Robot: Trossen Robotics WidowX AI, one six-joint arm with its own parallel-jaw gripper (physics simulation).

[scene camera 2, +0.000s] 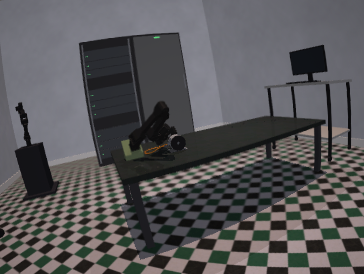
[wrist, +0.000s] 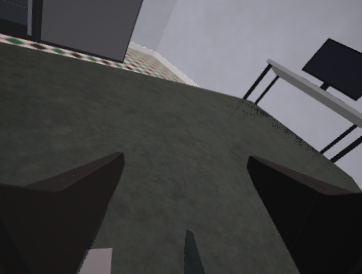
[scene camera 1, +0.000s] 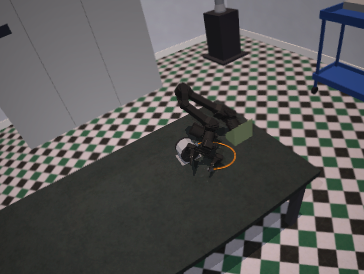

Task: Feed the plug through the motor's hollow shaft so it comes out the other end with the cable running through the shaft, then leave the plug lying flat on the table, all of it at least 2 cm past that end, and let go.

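Frame: origin at the arm's base, x ahead, y left, z up, level; metres.
Seen in the pictures: gripper, fingertip midpoint: [wrist: 186, 159] [scene camera 1: 199, 168]; arm's base, origin of the base link: [scene camera 2: 134, 146] [scene camera 1: 235, 127].
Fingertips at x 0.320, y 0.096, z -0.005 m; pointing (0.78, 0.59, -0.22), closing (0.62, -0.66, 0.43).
Observation:
Pixels of each thing's top centre, then the offset from my fingertips to it. "pt": a spot on its surface instead. Level surfaces: height alone.
- motor, middle of its top: [scene camera 1: 185, 142] [scene camera 2: 175, 135] dx -0.041, dy -0.172, dz +0.030 m
- dark table, its level: dz -0.072 m
- orange cable, surface spot: [scene camera 1: 235, 155] pt dx -0.220, dy +0.006, dz -0.065 m
The motor [scene camera 1: 184, 145] [scene camera 2: 178, 143], a pale body with a black round end, sits on a white base on the dark table [scene camera 1: 100, 200] [scene camera 2: 250, 132] [wrist: 165, 115]. A pale corner, apparently of its base [wrist: 101, 260], shows low in the wrist view. The orange cable [scene camera 1: 235, 155] [scene camera 2: 150, 150] curves between the motor and the green block. The plug is too small and too hidden by the fingers to make out, near the cable's front end. My gripper [scene camera 1: 203, 167] [wrist: 186, 159] is open and empty, beside the motor and above the table. In scene camera 2 its fingers are hard to tell behind the motor.
A green block [scene camera 1: 240, 133] [scene camera 2: 128, 150] stands by the arm's base. A dark pointed shadow [wrist: 191, 255] lies between the fingers in the wrist view. A desk with a monitor [scene camera 2: 308, 61] [wrist: 337, 67], a server cabinet [scene camera 2: 162, 85] and a blue cart [scene camera 1: 340, 77] stand off the table.

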